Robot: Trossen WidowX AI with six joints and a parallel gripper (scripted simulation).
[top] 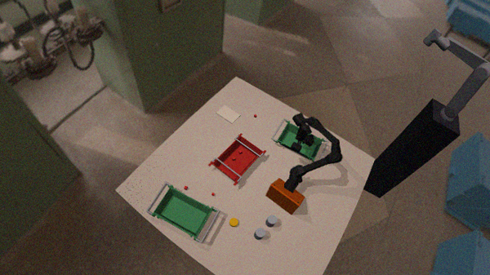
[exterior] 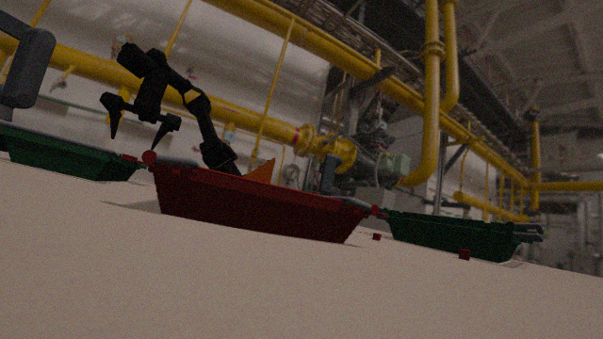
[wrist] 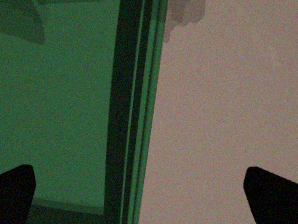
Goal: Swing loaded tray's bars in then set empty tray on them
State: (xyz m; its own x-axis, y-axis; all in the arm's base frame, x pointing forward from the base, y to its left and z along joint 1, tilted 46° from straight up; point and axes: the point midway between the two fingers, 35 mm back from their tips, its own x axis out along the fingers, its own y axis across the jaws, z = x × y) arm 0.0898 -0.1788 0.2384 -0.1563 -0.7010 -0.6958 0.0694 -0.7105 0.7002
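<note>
Now: gripper tip 10 mm past the green tray, 90 mm to the left of it and 50 mm above it. Also, from my gripper tip: yellow disc 100 mm ahead, 620 mm to the left, 90 mm below; white card 540 mm ahead, 50 mm to the right, 100 mm below.
</note>
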